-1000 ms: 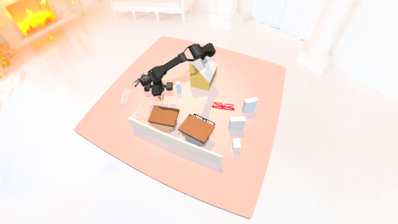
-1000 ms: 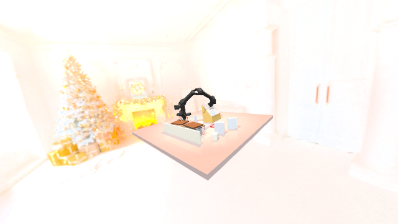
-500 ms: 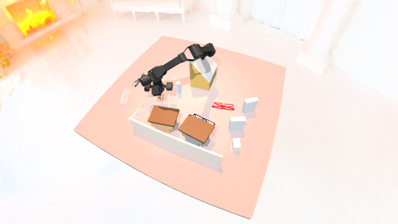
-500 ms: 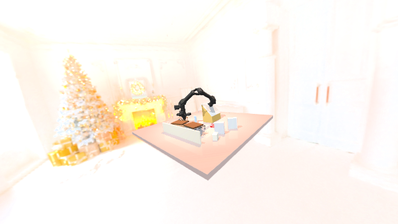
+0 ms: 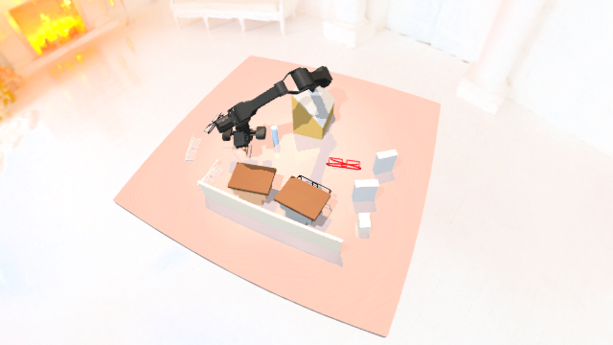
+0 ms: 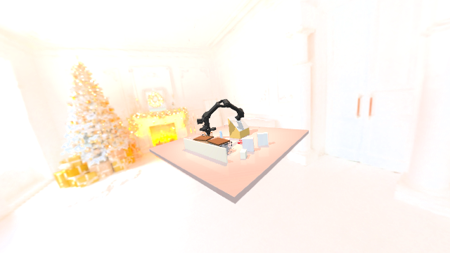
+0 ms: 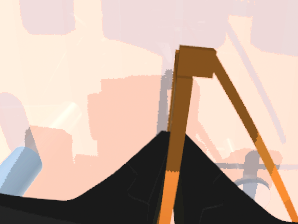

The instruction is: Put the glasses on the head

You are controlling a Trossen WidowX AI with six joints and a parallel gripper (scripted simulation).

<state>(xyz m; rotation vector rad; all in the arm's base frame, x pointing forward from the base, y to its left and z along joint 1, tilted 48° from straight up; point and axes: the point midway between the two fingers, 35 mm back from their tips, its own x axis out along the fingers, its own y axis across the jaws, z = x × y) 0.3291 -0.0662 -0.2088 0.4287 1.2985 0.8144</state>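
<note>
My gripper tip is 90 mm to the left of the white post, 60 mm past it and 30 mm above it. Round my gripper tip: low white wall: 300 mm ahead, 200 mm to the left; then pale blue cylinder: 100 mm behind, 90 mm to the left, 10 mm below.
</note>
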